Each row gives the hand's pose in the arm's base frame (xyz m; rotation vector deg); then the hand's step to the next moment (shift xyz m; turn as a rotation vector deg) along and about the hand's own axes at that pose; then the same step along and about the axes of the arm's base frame.
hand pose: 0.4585 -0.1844 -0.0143 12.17 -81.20 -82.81
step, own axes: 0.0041 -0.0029 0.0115 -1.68 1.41 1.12
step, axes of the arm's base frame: -0.0117 0.0034 0.0030 0.66 2.30 0.59
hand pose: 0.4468 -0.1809 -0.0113 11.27 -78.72 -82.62
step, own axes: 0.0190 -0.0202 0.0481 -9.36 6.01 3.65
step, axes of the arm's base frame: -0.0538 0.0101 0.0093 4.50 10.76 1.01
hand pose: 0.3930 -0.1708 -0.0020 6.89 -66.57 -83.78
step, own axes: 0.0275 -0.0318 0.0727 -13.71 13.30 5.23
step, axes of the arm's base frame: -0.0779 0.0128 0.0286 9.78 16.61 4.53
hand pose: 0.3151 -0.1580 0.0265 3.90 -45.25 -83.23
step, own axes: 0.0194 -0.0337 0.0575 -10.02 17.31 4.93
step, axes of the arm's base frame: -0.0599 0.0009 0.0350 13.06 13.83 7.90
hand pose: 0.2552 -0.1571 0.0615 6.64 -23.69 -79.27
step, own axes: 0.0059 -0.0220 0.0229 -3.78 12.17 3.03
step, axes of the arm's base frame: -0.0277 -0.0063 0.0154 9.75 6.50 5.86
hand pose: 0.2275 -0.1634 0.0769 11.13 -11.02 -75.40
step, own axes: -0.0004 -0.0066 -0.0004 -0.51 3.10 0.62
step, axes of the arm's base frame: -0.0062 -0.0012 -0.0020 2.63 1.22 1.36
